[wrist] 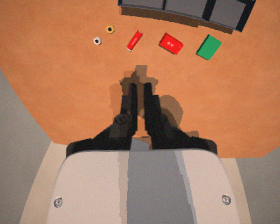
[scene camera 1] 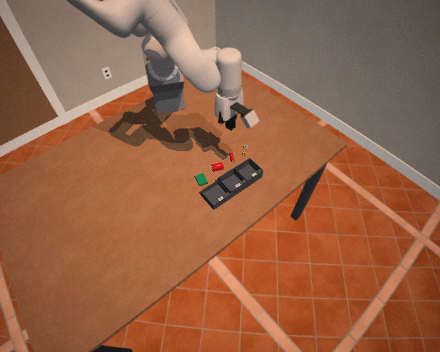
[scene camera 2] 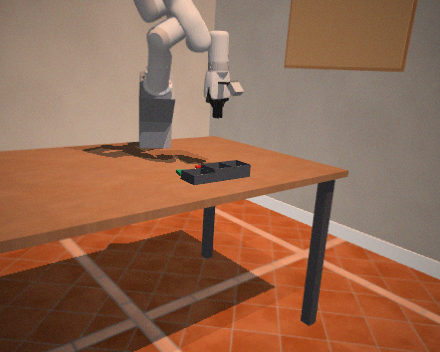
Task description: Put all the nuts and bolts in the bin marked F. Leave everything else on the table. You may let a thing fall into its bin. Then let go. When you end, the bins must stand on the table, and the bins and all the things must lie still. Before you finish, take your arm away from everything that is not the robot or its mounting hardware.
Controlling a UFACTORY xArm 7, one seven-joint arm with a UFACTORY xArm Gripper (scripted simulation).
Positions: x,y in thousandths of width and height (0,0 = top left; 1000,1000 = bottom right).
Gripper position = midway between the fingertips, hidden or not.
In view: the gripper (scene camera 2: 494,334) and a dark three-compartment bin row (scene camera 1: 533,516).
The dark three-compartment bin row shows as well in scene camera 2 (scene camera 2: 517,484). The gripper shows as well in the wrist view (wrist: 502,417) and in scene camera 1 (scene camera 1: 524,362).
